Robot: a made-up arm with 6 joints.
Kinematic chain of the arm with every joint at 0, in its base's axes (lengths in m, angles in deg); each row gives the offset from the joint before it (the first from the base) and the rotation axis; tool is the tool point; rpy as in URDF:
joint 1: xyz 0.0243 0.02 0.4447 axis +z
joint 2: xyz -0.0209 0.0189 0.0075 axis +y
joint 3: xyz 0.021 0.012 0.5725 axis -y
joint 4: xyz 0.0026 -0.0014 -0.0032 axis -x
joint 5: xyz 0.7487 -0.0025 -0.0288 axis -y
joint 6: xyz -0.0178 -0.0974 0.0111 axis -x
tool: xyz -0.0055 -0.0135 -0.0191 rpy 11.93 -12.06 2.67
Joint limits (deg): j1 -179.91..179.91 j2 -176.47..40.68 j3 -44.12..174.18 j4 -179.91..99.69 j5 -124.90..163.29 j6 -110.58..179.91
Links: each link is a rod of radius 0.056 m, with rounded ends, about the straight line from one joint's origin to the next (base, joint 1, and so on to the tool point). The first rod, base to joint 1, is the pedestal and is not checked.
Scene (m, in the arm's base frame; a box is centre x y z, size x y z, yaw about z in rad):
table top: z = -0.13
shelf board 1: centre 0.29 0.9 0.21 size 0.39 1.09 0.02 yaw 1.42
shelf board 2: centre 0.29 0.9 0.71 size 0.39 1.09 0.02 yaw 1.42
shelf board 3: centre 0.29 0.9 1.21 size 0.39 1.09 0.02 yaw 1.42
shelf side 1: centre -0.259 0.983 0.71 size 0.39 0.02 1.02 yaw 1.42
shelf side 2: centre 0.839 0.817 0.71 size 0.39 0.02 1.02 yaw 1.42
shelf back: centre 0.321 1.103 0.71 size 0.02 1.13 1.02 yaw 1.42
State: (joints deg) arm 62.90 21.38 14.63 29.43 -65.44 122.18
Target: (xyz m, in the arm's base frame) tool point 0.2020 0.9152 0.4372
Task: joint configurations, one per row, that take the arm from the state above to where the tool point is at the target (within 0.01 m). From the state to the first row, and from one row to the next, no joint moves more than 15 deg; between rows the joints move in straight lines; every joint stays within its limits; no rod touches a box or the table.
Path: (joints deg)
1: 59.29 9.80 2.34 27.58 -64.40 121.93
2: 55.68 -1.78 -9.95 25.74 -63.37 121.68
3: 52.07 -13.36 -22.24 23.89 -62.33 121.42
4: 58.44 -10.38 -26.62 10.96 -57.14 117.75
5: 64.82 -7.40 -30.99 -1.96 -51.95 114.09
6: 71.19 -4.42 -35.37 -14.89 -46.76 110.42
7: 77.56 -1.44 -39.74 -27.82 -41.57 106.75
8: 83.94 1.54 -44.12 -40.75 -36.37 103.08
9: 83.71 7.82 -37.25 -27.05 -42.13 107.02
10: 83.48 14.09 -30.39 -13.36 -47.89 110.96
11: 83.25 20.36 -23.52 0.33 -53.64 114.89
12: 83.01 26.64 -16.65 14.03 -59.40 118.83
13: 82.78 32.91 -9.78 27.72 -65.16 122.77

